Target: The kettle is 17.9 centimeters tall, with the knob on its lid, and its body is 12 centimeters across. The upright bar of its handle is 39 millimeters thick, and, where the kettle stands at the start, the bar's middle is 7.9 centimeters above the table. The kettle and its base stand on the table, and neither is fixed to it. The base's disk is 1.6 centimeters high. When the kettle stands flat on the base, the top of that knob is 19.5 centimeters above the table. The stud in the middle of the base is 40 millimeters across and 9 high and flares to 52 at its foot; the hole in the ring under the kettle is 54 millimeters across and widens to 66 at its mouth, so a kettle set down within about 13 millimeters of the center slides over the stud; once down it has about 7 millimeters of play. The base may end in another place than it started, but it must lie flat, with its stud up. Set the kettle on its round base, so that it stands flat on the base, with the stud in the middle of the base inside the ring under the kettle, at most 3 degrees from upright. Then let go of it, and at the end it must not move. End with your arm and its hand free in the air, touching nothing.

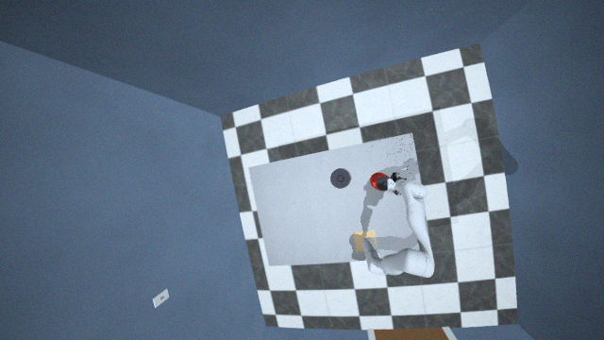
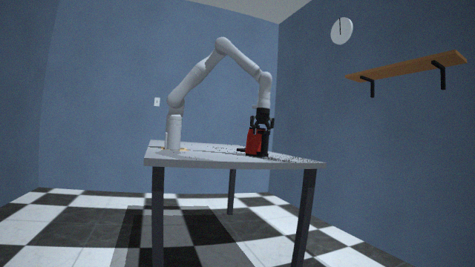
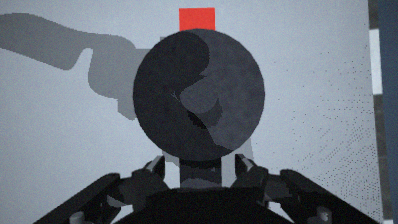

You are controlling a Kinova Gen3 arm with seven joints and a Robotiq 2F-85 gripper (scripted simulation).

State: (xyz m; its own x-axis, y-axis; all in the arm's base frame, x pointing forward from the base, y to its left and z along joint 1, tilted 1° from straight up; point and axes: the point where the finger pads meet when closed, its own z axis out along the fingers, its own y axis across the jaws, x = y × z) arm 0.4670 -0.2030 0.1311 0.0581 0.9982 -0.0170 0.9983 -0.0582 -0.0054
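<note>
Right now the red kettle is 3 cm to the left of my hand and 4 cm below it. Also, from my hand: round black base: 6 cm ahead, 34 cm to the left, 12 cm below.
</note>
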